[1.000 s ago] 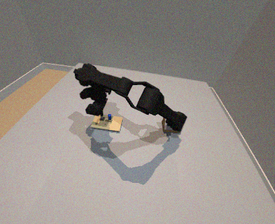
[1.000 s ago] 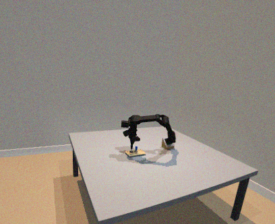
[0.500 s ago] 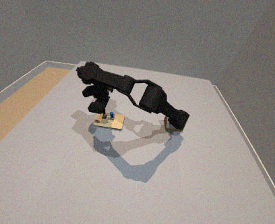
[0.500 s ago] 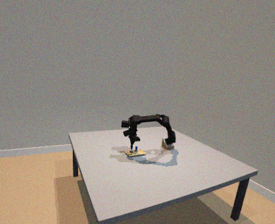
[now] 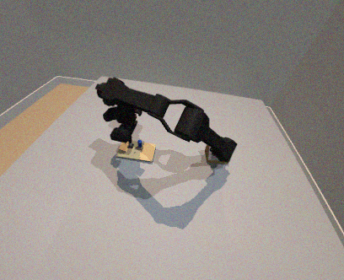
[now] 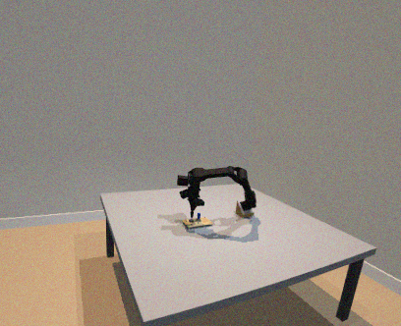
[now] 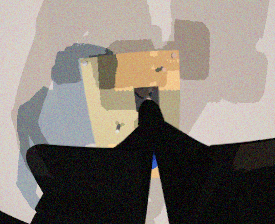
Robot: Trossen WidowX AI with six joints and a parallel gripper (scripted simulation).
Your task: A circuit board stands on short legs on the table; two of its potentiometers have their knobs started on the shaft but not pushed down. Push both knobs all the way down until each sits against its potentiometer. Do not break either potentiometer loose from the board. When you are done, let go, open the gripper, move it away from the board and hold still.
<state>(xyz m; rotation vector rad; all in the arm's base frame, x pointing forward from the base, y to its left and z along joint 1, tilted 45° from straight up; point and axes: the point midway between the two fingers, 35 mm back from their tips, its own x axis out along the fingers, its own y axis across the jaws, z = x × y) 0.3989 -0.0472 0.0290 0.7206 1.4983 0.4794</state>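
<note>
The black knob is 10 mm below my gripper tip. Also, from my gripper tip: blue knob 40 mm behind, 10 mm to the left, 30 mm below.
</note>
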